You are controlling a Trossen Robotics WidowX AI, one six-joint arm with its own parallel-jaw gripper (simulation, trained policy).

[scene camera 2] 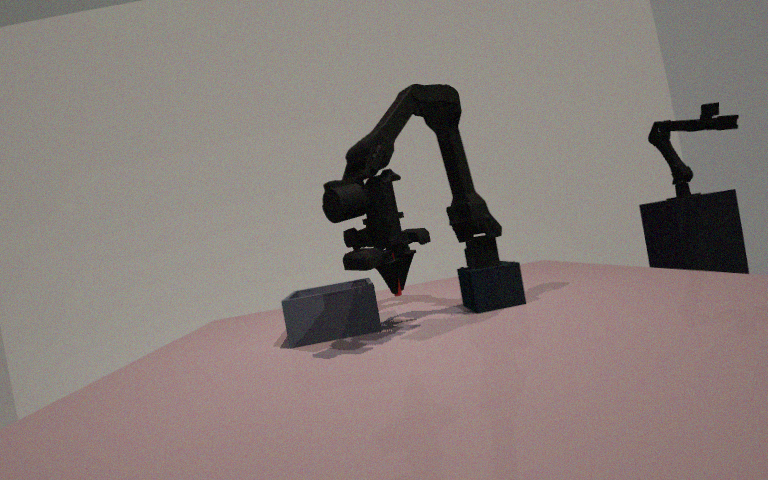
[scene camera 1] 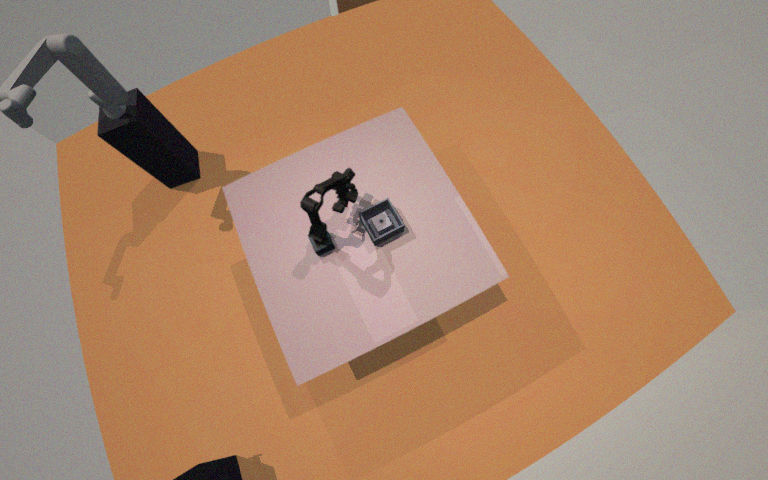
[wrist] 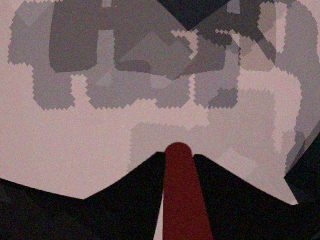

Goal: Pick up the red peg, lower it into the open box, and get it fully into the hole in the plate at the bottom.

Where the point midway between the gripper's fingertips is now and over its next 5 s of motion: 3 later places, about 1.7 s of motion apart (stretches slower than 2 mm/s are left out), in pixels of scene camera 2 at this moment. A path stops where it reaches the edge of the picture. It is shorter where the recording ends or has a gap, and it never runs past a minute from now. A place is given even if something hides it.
My gripper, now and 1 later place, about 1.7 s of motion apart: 398, 292; 330, 288
